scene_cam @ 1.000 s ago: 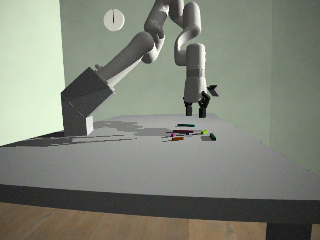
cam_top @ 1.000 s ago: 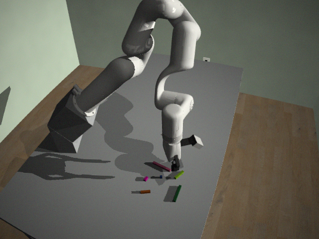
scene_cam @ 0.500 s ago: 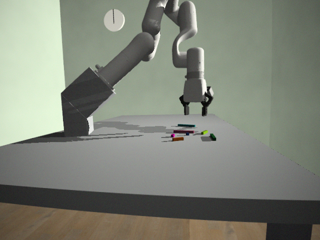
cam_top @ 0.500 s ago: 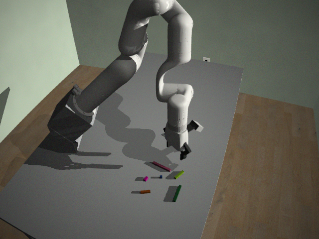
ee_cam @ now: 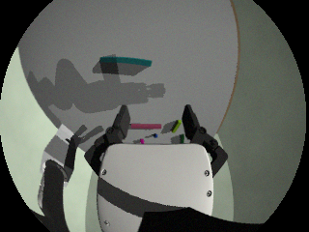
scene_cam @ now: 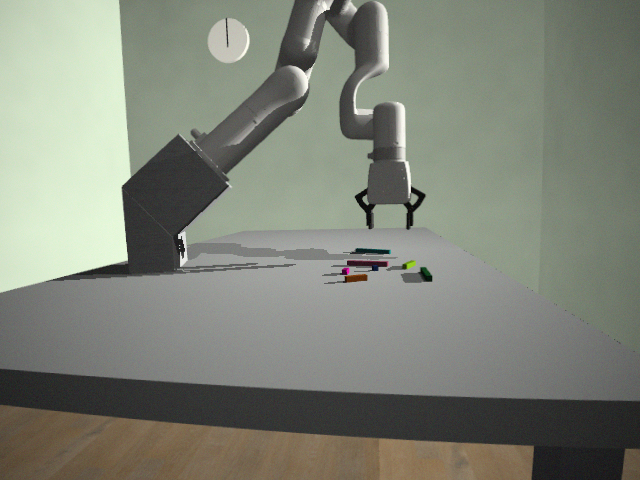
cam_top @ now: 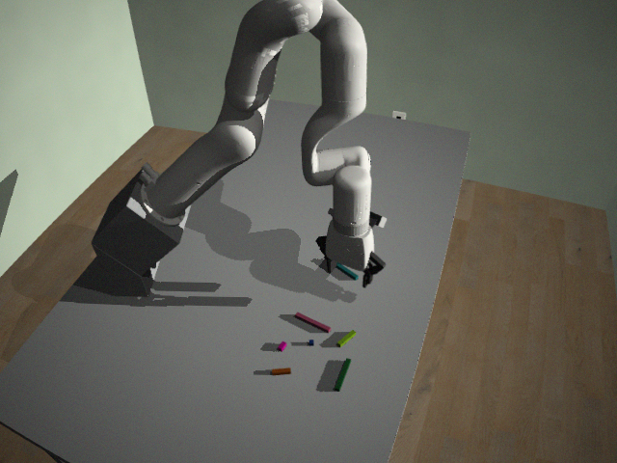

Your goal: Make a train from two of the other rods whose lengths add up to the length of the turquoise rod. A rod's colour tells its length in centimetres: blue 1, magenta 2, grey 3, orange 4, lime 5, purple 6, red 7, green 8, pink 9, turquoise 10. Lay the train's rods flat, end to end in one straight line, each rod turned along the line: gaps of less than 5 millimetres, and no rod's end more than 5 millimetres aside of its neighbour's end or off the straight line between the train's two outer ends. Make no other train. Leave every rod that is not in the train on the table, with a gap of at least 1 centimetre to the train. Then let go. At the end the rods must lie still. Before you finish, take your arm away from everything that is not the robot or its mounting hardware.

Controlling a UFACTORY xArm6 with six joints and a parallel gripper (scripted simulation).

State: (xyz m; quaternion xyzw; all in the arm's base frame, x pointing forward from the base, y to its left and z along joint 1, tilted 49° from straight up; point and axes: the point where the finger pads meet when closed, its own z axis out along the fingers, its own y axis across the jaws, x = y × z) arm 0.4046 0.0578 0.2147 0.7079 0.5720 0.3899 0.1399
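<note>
My hand is 170 mm to the left of the blue rod, 80 mm above it and 20 mm past it. Round my hand: pink rod: 110 mm to the right, 80 mm below, 40 mm behind; then lime rod: 120 mm to the right, 80 mm below, 50 mm ahead; then turquoise rod: 80 mm below, 70 mm to the left, 50 mm behind.
</note>
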